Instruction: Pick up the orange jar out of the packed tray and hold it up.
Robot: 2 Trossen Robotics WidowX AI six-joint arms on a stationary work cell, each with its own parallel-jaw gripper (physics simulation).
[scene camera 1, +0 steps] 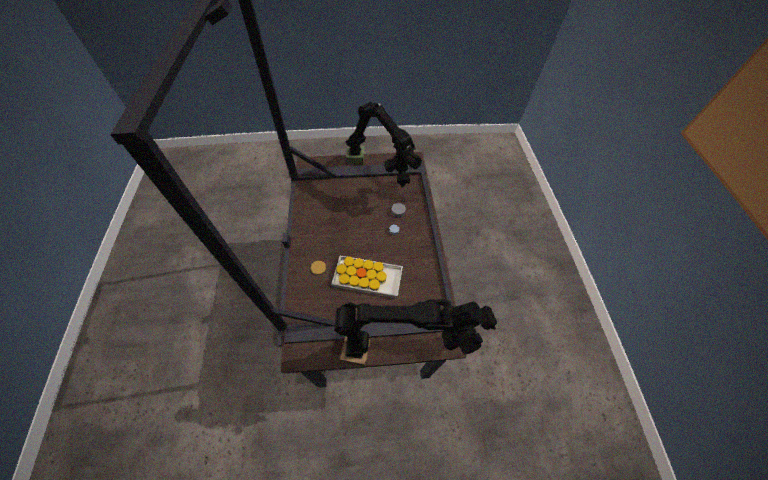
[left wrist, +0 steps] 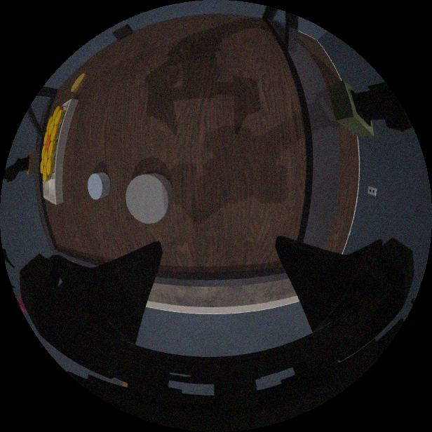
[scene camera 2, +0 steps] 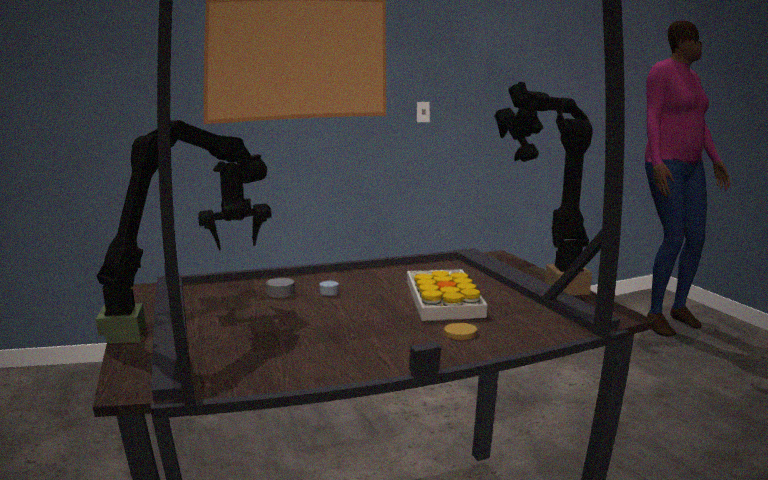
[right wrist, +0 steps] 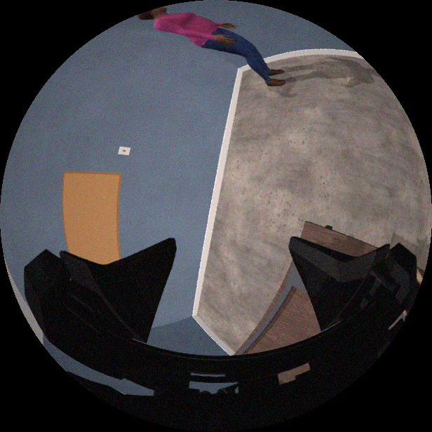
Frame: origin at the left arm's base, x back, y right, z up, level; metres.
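Where they show: left gripper, fingertip midpoint: (scene camera 2: 236, 247); right gripper, fingertip midpoint: (scene camera 1: 483, 334) (scene camera 2: 508, 148); left arm's base at its link origin: (scene camera 1: 355, 151) (scene camera 2: 119, 310); right arm's base at its link origin: (scene camera 1: 355, 349).
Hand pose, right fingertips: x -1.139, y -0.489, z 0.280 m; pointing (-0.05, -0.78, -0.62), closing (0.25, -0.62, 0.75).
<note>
Each offset is from my right fingertips to the top centre of the thing.
The orange jar {dz -0.290, dx +0.362, dy +0.418 m} (scene camera 1: 361, 272) (scene camera 2: 446, 284) (left wrist: 47, 144) stands in the white tray {dz -0.305, dx +0.357, dy +0.390 m} (scene camera 1: 394, 280) (scene camera 2: 453, 313), closely surrounded by yellow-lidded jars (scene camera 1: 374, 284) (scene camera 2: 431, 296). Its orange lid shows; its sides are hidden. One end of the tray holds no jars. My left gripper (scene camera 1: 402, 182) (scene camera 2: 236, 247) (left wrist: 219, 245) is open and empty, pointing down high above the table, well away from the tray. My right gripper (scene camera 1: 483, 330) (scene camera 2: 509, 145) (right wrist: 235, 244) is open and empty, raised high beyond the table's edge; neither tray nor jar shows in its wrist view.
A grey disc {dz -0.308, dx +0.745, dy +0.241 m} (scene camera 1: 398, 209) (scene camera 2: 280, 287) (left wrist: 149, 198) and a smaller light-blue one {dz -0.314, dx +0.621, dy +0.265 m} (scene camera 1: 394, 229) (scene camera 2: 329, 288) (left wrist: 96, 186) stand between the left gripper and the tray. A flat yellow disc {dz -0.326, dx +0.401, dy +0.624 m} (scene camera 1: 318, 267) (scene camera 2: 460, 331) lies beside the tray. Dark frame posts (scene camera 2: 613, 141) rise at the table's edge.
</note>
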